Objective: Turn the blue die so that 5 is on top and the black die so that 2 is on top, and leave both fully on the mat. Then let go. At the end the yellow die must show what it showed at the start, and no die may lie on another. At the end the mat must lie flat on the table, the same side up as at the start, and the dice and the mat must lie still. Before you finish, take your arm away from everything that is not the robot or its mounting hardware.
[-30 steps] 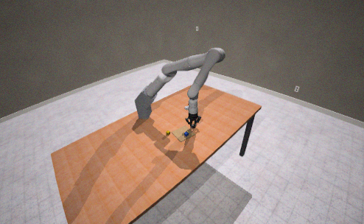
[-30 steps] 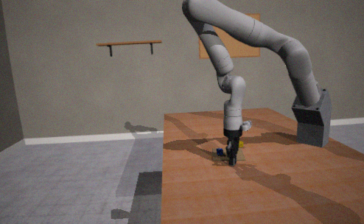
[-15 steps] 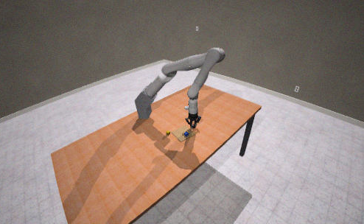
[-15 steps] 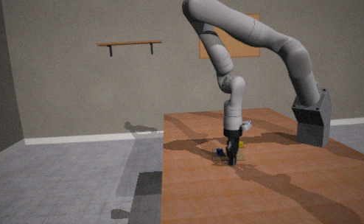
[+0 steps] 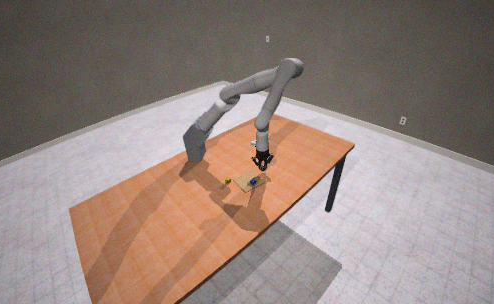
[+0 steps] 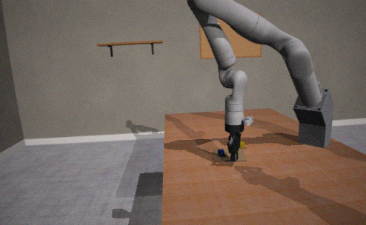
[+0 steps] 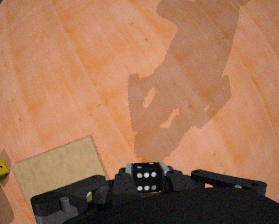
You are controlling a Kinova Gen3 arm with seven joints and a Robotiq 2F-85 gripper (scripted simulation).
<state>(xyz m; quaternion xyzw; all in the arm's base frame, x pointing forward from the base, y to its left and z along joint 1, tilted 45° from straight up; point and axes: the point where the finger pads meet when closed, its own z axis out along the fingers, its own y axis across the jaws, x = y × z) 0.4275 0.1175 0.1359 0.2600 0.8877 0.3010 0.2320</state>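
My gripper is now 4 cm short of the blue die, 11 cm to the left of it and 3 cm above it. Also, from my hand: yellow die 7 cm behind, 21 cm to the right, 3 cm below; tan mat 1 cm ahead, 12 cm to the right, 4 cm below; black die 1 cm below.
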